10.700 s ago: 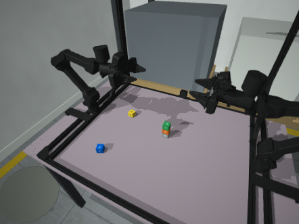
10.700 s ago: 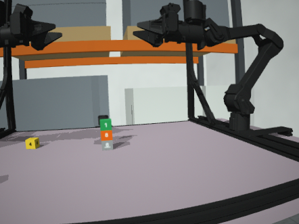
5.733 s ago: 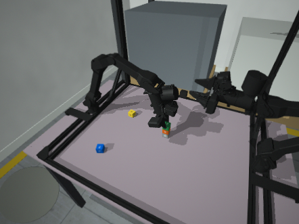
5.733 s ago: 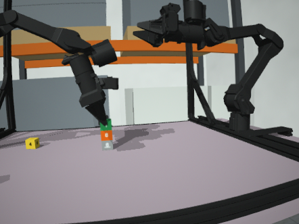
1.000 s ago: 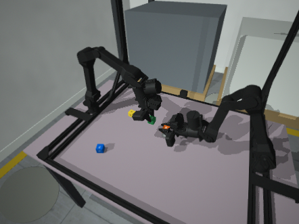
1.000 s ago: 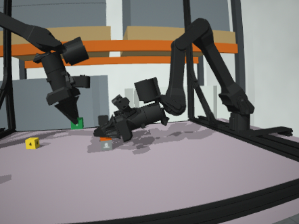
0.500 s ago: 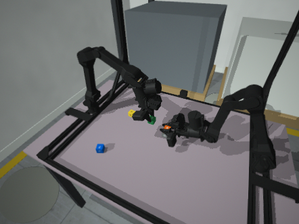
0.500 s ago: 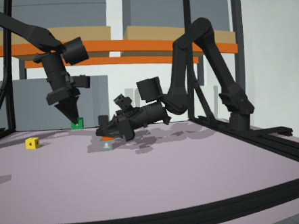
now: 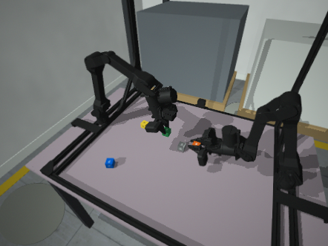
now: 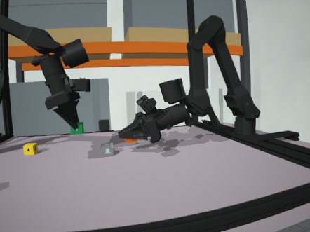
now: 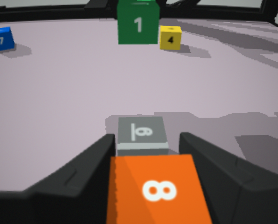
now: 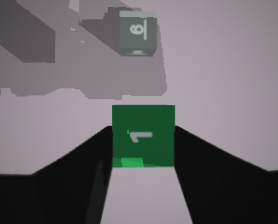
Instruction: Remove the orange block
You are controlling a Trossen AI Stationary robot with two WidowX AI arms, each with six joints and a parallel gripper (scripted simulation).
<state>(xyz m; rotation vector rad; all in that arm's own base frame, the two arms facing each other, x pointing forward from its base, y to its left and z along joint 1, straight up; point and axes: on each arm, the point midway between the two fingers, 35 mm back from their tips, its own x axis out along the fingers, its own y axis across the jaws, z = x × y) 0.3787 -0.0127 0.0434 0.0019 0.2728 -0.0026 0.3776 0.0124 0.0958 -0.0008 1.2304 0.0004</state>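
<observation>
Right now the grey block showing 6 is 70 mm to the right of my left hand and 50 mm below it. From my left hand the other things lie so: yellow block: 310 mm to the right, 60 mm behind, 50 mm below; then orange block showing 8: 10 mm below; then green block showing 1: 150 mm to the right, 20 mm above.
Now: the green block showing 1 10 mm to the left of my right hand and 30 mm below it. The rest, counted from my right hand: yellow block (60 mm behind, 150 mm to the right, 100 mm below); then grey block showing 6 (90 mm to the left, 100 mm below); then orange block showing 8 (160 mm to the left, 70 mm below).
</observation>
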